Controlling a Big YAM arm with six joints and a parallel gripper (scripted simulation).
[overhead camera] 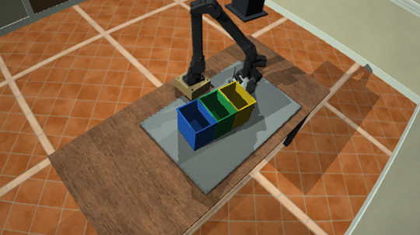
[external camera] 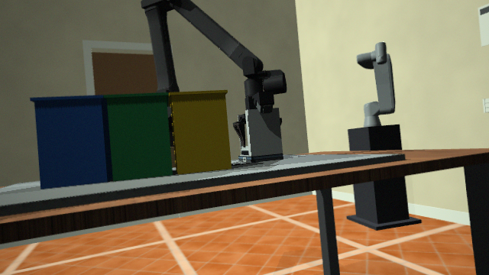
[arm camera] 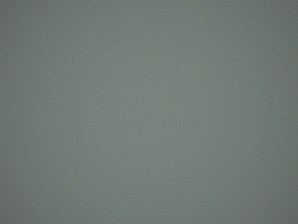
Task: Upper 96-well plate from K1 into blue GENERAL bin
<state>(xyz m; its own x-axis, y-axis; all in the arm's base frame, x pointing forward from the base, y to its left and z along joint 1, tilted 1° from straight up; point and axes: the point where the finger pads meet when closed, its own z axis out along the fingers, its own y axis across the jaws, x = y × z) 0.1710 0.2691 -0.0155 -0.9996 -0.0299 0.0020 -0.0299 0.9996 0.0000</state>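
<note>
My hand is 1 cm above the white 96-well plate. Round my hand: yellow bin 20 cm to the right, 14 cm ahead, 4 cm above; blue bin 46 cm to the right, 14 cm ahead, 4 cm above; green bin 33 cm to the right, 14 cm ahead, 4 cm above.
</note>
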